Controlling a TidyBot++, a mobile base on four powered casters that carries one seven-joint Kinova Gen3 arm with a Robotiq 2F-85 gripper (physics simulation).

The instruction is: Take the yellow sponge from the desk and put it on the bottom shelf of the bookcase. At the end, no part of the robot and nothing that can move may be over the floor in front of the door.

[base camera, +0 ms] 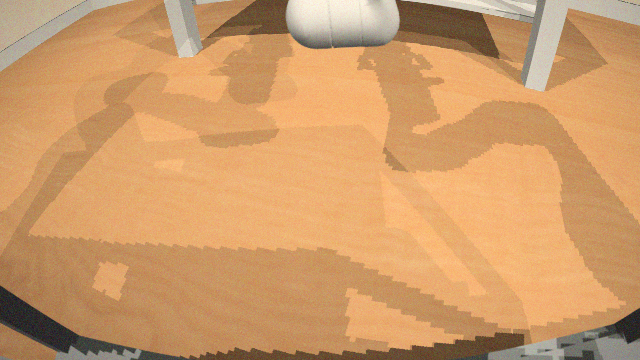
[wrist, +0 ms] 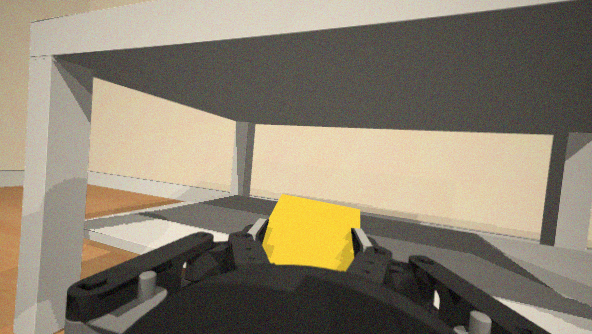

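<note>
My gripper is shut on the yellow sponge, with a fingertip on each side of it. The bookcase, a white frame, stands ahead. In the wrist view, the sponge shows against the bottom shelf, below the dark underside of the shelf above. The fingers and the black gripper body hide part of the bottom shelf, and how far the sponge is above it cannot be told. The gripper and sponge do not show in the base camera view. The desk and the door do not show in either view.
The white rounded arm part is at the top middle of the base view, between two bookcase legs. A back post stands at the rear left of the bookcase and another at the right. A pale wall is behind. Shadows fall across the wood floor.
</note>
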